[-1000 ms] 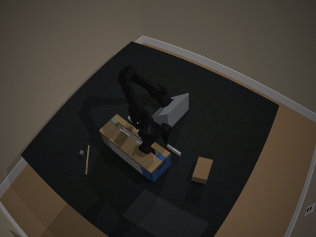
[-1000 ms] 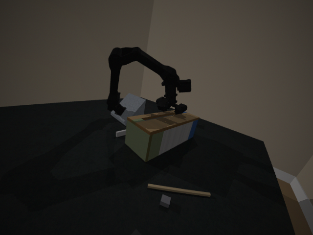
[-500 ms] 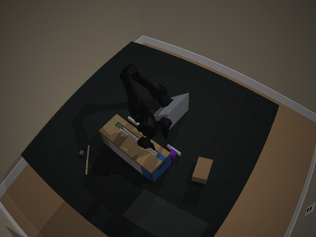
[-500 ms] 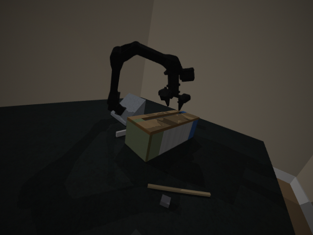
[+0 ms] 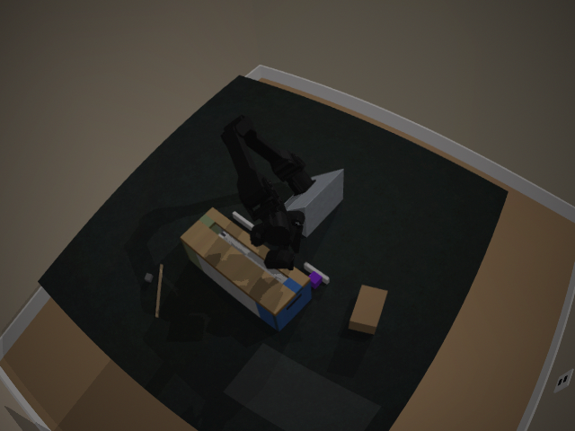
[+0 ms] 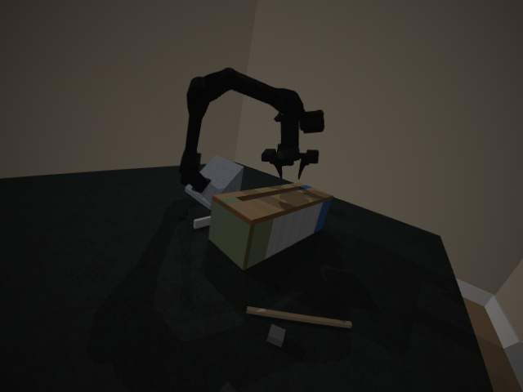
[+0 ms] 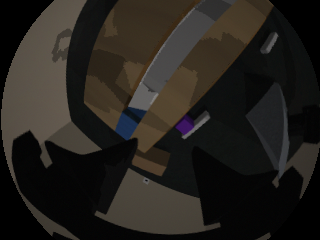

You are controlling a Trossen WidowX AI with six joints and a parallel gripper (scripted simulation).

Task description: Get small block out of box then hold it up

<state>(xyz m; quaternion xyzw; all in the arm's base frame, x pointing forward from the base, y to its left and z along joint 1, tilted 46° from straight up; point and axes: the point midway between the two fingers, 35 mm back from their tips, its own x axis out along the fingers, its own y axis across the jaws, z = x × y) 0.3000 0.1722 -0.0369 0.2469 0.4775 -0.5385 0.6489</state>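
My gripper tip is 40 mm past the purple block, 40 mm to the right of it and 130 mm above it. From my gripper tip the other things lie so: long box (20 mm ahead, 130 mm to the right, 90 mm below); then wooden stick (260 mm ahead, 350 mm to the right, 140 mm below); then brown carton (30 mm behind, 230 mm to the left, 120 mm below).
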